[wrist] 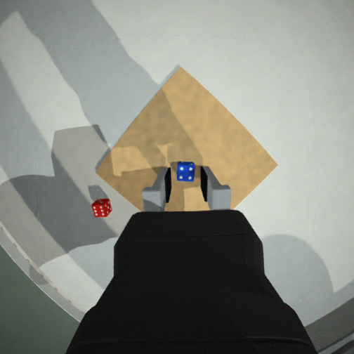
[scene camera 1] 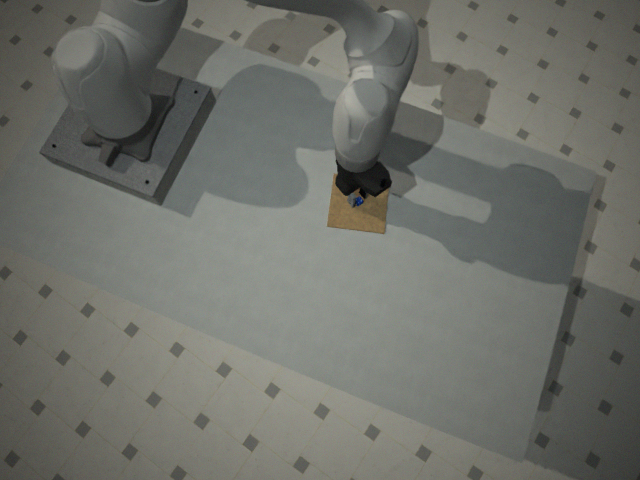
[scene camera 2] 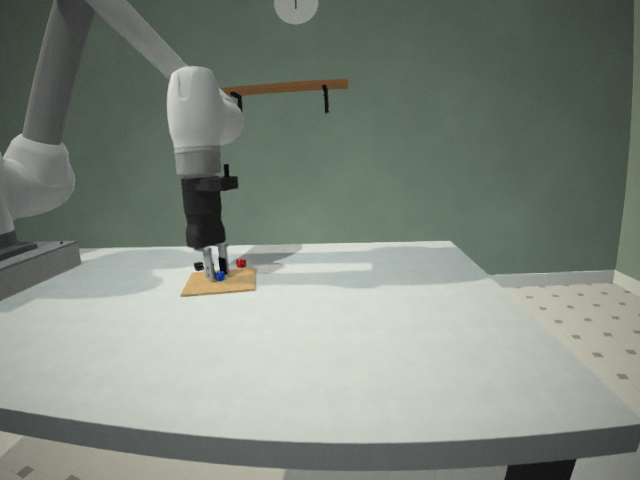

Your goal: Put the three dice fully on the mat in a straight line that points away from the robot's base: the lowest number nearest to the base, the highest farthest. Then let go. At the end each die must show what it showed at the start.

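Places are measured from the arm's base along level axes (x ahead, y left, z up), in centimetres.
Pixels of known places: gripper, between the fingertips: (scene camera 1: pixel 357 199) (scene camera 2: pixel 217 276); arm's base, origin of its link: (scene camera 1: pixel 128 121).
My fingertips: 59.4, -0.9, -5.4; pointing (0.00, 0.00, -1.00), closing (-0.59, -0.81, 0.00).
Ahead of a thing's pixels: the offset from my fingertips to its top centre, as dx, dy, dz. Level surfaces: height alone.
The blue die @[+0.5, -0.4, +0.9] (scene camera 1: pixel 359 201) (scene camera 2: pixel 220 276) (wrist: pixel 186 171) rests on the tan mat @[+0.6, -0.5, -0.7] (scene camera 1: pixel 356 221) (scene camera 2: pixel 240 284) (wrist: pixel 225 135); four pips face the wrist camera. My gripper (scene camera 1: pixel 357 196) (scene camera 2: pixel 216 275) (wrist: pixel 185 177) is open and low over the mat, its fingers on either side of the blue die with a gap at each side. The red die @[+2.9, +9.8, +0.5] (scene camera 2: pixel 241 262) (wrist: pixel 101 207) lies on the table off the mat; a six-pip face shows in the wrist view. The black die @[-6.9, +8.5, +0.5] (scene camera 2: pixel 198 266) lies off the mat behind the gripper; its number is unreadable. Red and black dice do not show in scene camera 1.
The robot's base plinth (scene camera 1: pixel 129 173) (scene camera 2: pixel 67 259) stands at the left on the pale table @[dz -1.1] (scene camera 1: pixel 310 294) (scene camera 2: pixel 320 356). The arm's shadow falls across part of the mat and the red die's area. A wooden shelf (scene camera 2: pixel 289 86) is on the back wall.
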